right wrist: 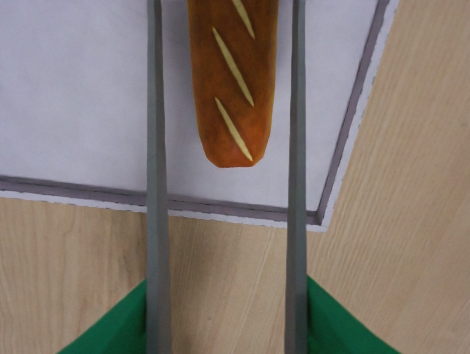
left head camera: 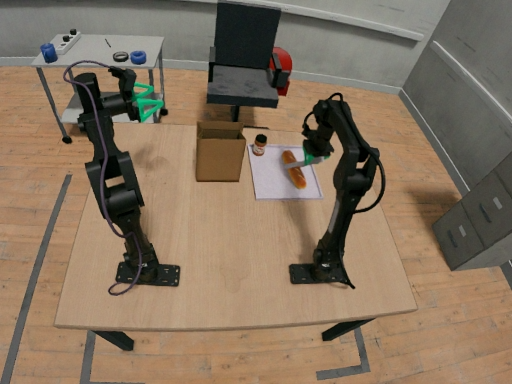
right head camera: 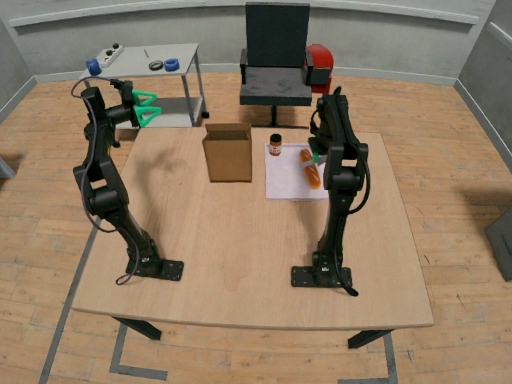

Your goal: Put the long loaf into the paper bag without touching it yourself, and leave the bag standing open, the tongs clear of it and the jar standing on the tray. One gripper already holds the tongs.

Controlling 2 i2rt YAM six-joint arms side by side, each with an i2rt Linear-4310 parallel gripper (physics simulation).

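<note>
The long loaf (left head camera: 297, 176) (right head camera: 312, 176) (right wrist: 232, 75) lies on the pale tray (left head camera: 270, 186) (right head camera: 285, 188) (right wrist: 75, 110). My right gripper (left head camera: 310, 157) (right head camera: 316, 158) (right wrist: 227, 291) is shut on the grey tongs (left head camera: 294, 164) (right head camera: 307, 163) (right wrist: 297, 150); in the right wrist view their two arms are spread, one on each side of the loaf, with their tips out of view. The jar (left head camera: 259, 145) (right head camera: 275, 145) stands upright at the tray's back left corner. The brown paper bag (left head camera: 218, 159) (right head camera: 229, 159) stands open left of the tray. My left gripper (left head camera: 154, 98) (right head camera: 156, 103) is open and empty, raised left of the bag.
Behind the table (left head camera: 215, 260) (right head camera: 225, 260) stand an office chair (left head camera: 242, 82) (right head camera: 276, 82) and, at the back left, a grey trolley (left head camera: 100, 44) (right head camera: 135, 53) with blue items and a power strip. A cabinet (left head camera: 475, 220) stands on the floor at the right.
</note>
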